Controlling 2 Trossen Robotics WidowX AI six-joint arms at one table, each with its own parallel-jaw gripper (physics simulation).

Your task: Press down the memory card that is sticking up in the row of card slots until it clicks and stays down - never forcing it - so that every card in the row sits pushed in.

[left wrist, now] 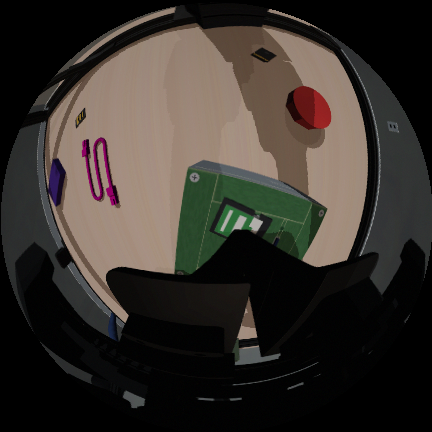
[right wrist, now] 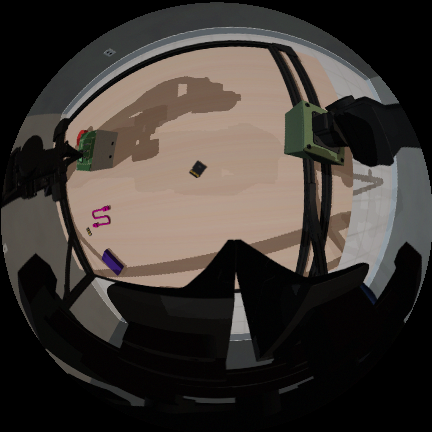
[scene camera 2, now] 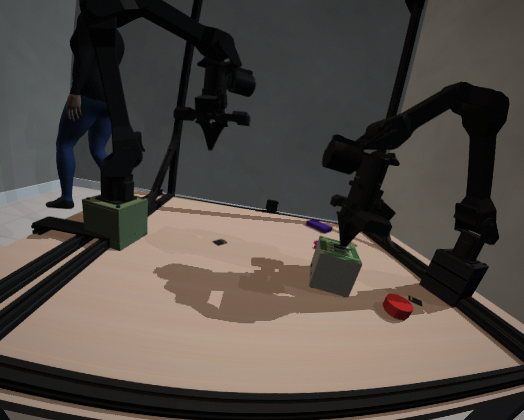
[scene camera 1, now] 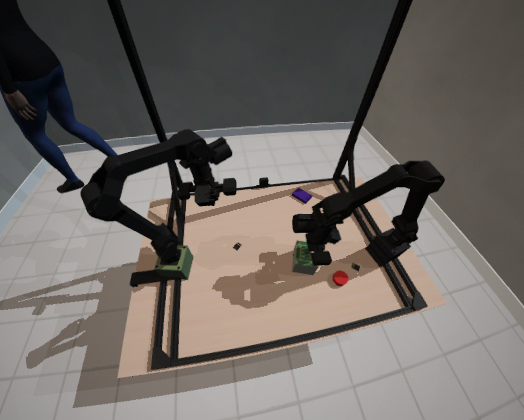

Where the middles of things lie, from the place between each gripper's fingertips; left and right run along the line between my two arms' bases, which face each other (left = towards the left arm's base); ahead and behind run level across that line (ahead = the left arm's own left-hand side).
Right now the magenta cable (left wrist: 111, 190) is 6 cm behind my right hand, 41 cm to the left of it and 23 cm below it. Also, from my right hand: red round button (left wrist: 307, 107): 23 cm ahead, 48 cm to the left, 22 cm below.
My left hand is 12 cm to the right of the red round button, 9 cm short of it and 8 cm above it. From my left hand the other things lie so: magenta cable (19 cm behind, 8 cm below, 5 cm to the left).
